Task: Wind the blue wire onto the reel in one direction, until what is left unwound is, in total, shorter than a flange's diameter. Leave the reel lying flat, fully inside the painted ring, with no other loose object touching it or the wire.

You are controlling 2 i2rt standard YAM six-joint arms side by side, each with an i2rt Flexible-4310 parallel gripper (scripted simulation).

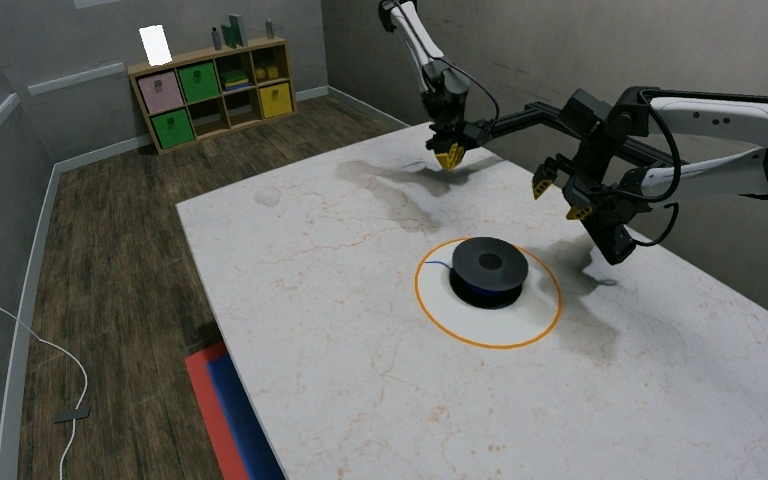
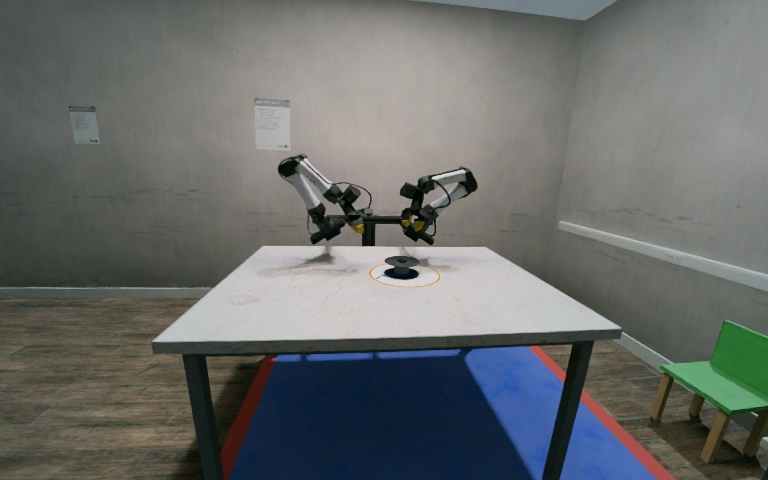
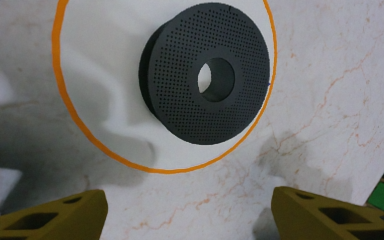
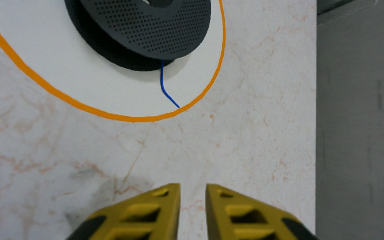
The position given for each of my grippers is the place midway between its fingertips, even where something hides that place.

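You'd find my left gripper (image 1: 550, 208) (image 3: 189, 197) in both of those images. My right gripper is at (image 1: 447, 169), and it's there again at (image 4: 192, 192). There's a dark reel as well, at (image 1: 470, 258) and also at (image 3: 233, 47).
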